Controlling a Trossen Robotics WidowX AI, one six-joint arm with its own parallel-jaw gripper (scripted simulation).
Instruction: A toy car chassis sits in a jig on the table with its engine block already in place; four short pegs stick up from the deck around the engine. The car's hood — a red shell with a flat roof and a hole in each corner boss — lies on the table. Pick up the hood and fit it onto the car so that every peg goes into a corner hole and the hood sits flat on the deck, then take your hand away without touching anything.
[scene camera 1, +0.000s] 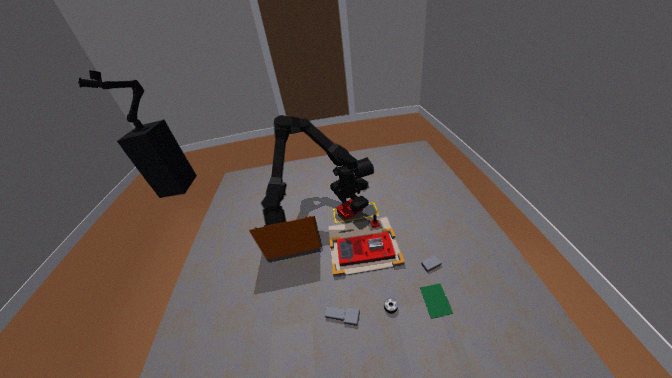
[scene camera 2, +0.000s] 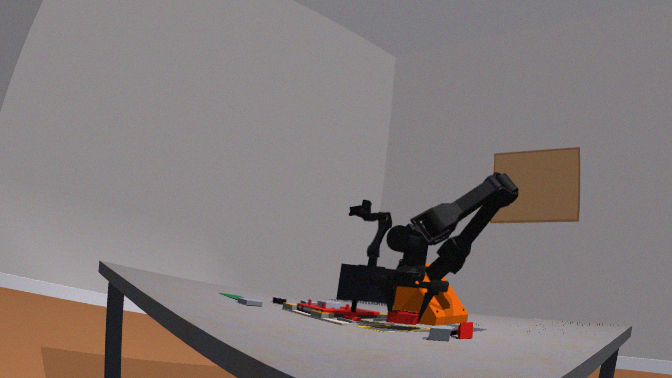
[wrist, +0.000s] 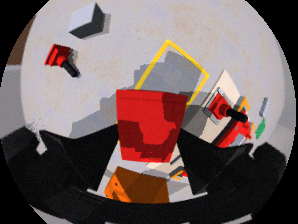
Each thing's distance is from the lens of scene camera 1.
my gripper (scene camera 1: 350, 208): 0.95 m
green plate (scene camera 1: 436, 301): 0.78 m
